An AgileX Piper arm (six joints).
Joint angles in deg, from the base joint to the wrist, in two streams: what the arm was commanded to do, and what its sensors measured. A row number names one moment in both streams.
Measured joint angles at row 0:
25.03, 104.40, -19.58, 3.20, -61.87, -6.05
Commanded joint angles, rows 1 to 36:
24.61, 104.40, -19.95, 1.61, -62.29, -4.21
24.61, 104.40, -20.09, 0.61, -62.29, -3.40
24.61, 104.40, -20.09, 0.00, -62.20, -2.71
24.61, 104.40, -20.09, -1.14, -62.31, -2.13
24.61, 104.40, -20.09, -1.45, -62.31, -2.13
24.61, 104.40, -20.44, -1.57, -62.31, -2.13
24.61, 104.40, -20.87, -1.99, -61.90, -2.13
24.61, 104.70, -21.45, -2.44, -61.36, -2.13
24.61, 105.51, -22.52, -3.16, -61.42, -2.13
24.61, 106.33, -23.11, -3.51, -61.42, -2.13
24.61, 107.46, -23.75, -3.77, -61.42, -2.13
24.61, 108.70, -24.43, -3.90, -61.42, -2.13
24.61, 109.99, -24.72, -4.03, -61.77, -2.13
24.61, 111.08, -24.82, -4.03, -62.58, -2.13
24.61, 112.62, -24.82, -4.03, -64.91, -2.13
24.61, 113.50, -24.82, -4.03, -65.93, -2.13
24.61, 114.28, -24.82, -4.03, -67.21, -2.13
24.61, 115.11, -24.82, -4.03, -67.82, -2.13
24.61, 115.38, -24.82, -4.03, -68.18, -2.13
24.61, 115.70, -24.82, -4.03, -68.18, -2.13
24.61, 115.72, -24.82, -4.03, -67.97, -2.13
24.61, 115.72, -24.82, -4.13, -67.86, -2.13
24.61, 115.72, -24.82, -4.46, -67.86, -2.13
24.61, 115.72, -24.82, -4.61, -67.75, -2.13
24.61, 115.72, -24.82, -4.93, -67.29, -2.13
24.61, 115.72, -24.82, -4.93, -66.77, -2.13
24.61, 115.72, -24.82, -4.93, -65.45, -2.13
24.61, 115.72, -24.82, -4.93, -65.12, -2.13
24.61, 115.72, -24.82, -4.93, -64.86, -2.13
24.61, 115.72, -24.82, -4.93, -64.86, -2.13
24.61, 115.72, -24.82, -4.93, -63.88, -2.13
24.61, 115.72, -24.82, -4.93, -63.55, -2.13
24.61, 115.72, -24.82, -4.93, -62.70, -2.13
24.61, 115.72, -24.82, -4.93, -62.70, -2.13
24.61, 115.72, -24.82, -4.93, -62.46, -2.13
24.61, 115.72, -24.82, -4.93, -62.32, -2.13
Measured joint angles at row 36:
25.03, 115.68, -24.68, -4.30, -62.16, -2.12
